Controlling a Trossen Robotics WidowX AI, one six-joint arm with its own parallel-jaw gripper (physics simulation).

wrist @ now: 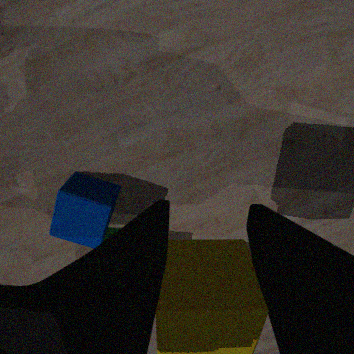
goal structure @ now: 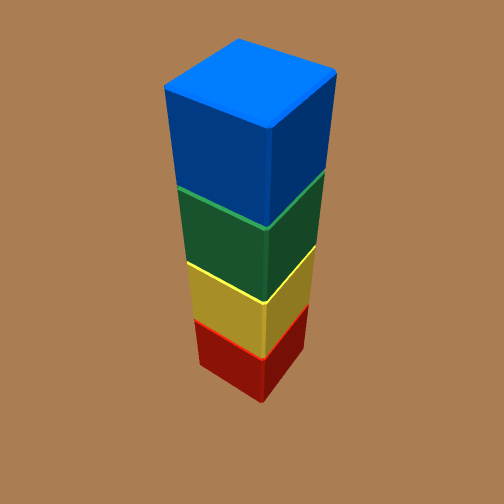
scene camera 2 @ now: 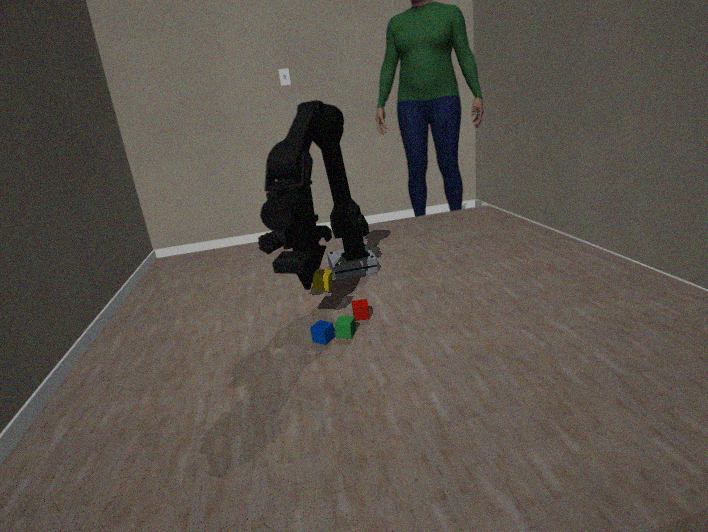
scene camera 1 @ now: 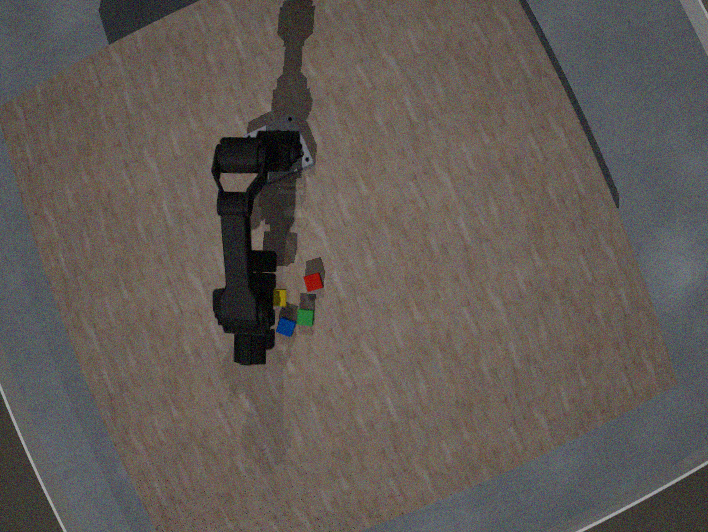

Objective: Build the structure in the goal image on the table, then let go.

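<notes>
My gripper (wrist: 208, 213) is shut on a yellow cube (scene camera 1: 279, 297) (scene camera 2: 322, 280) (wrist: 207, 295) and holds it above the table. A blue cube (scene camera 1: 286, 326) (scene camera 2: 322, 332) (wrist: 85, 212) and a green cube (scene camera 1: 305, 317) (scene camera 2: 344, 327) stand close beside each other on the table. In the wrist view the green cube (wrist: 114, 232) is mostly hidden behind the left finger. A red cube (scene camera 1: 313, 282) (scene camera 2: 360, 309) stands a little apart from the green one, nearer the arm's base; it does not show in the wrist view.
The arm's grey base plate (scene camera 1: 306, 160) (scene camera 2: 353, 268) stands behind the cubes in scene camera 2. The arm's dark shadow falls over the wood-patterned surface (scene camera 1: 457, 286) (scene camera 2: 457, 400). A person (scene camera 2: 428, 57) in a green top stands at the back wall.
</notes>
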